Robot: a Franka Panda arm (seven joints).
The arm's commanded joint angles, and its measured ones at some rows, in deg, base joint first. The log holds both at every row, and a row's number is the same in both.
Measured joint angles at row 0:
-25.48, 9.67, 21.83, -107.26, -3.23, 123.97, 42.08
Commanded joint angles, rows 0 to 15:
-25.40, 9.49, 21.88, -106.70, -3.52, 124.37, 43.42
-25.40, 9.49, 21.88, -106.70, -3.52, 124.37, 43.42
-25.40, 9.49, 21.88, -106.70, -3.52, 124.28, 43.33
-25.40, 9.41, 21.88, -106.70, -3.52, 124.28, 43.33
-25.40, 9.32, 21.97, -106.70, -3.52, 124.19, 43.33
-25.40, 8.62, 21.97, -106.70, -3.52, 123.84, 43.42
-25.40, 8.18, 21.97, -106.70, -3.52, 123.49, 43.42
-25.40, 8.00, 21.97, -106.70, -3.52, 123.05, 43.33
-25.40, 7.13, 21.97, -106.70, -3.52, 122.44, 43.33
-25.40, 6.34, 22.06, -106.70, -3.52, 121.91, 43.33
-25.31, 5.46, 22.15, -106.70, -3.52, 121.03, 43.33
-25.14, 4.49, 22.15, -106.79, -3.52, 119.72, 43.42
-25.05, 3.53, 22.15, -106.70, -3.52, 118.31, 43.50
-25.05, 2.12, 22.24, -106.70, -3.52, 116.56, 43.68
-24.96, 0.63, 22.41, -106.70, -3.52, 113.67, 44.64
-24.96, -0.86, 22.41, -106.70, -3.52, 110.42, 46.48
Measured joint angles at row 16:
-25.13, 4.02, 22.07, -106.65, -3.23, 118.03, 42.58
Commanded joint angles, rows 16 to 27:
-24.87, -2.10, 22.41, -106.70, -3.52, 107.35, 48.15
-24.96, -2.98, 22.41, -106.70, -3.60, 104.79, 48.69
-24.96, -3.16, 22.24, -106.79, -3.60, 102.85, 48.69
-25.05, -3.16, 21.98, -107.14, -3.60, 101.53, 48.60
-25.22, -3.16, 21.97, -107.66, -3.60, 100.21, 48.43
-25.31, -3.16, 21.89, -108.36, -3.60, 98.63, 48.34
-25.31, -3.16, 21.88, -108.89, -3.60, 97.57, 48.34
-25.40, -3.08, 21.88, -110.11, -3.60, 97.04, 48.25
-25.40, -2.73, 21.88, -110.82, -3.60, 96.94, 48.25
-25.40, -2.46, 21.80, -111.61, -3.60, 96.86, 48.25
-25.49, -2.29, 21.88, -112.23, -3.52, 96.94, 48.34
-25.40, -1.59, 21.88, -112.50, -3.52, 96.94, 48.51
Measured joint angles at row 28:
-25.24, -2.16, 21.68, -111.08, -3.23, 97.79, 47.43
